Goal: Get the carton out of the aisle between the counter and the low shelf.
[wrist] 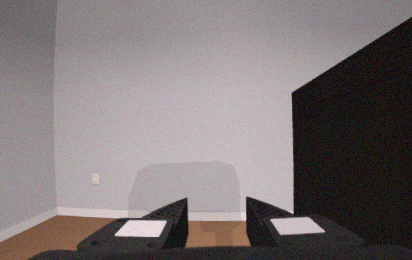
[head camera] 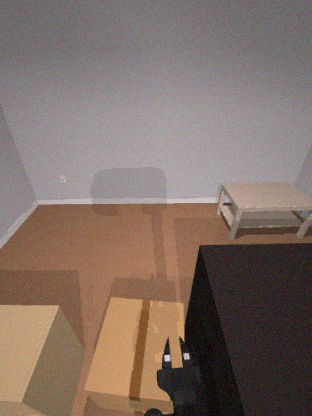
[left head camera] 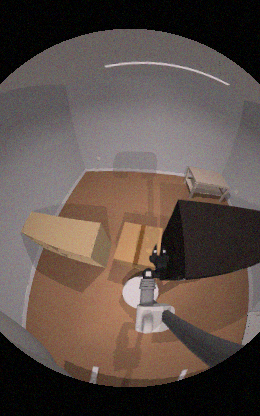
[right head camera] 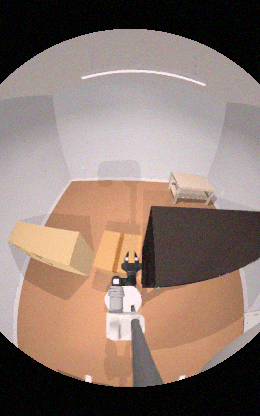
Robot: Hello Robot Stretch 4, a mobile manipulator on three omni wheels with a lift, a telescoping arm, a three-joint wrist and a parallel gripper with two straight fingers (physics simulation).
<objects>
A carton shows in the head camera view, in the left head camera view and in the right head camera view (113, 246); in the wrist view it is out of frame. The same spot on the carton: (left head camera: 136, 241) is (head camera: 135, 338).
</objects>
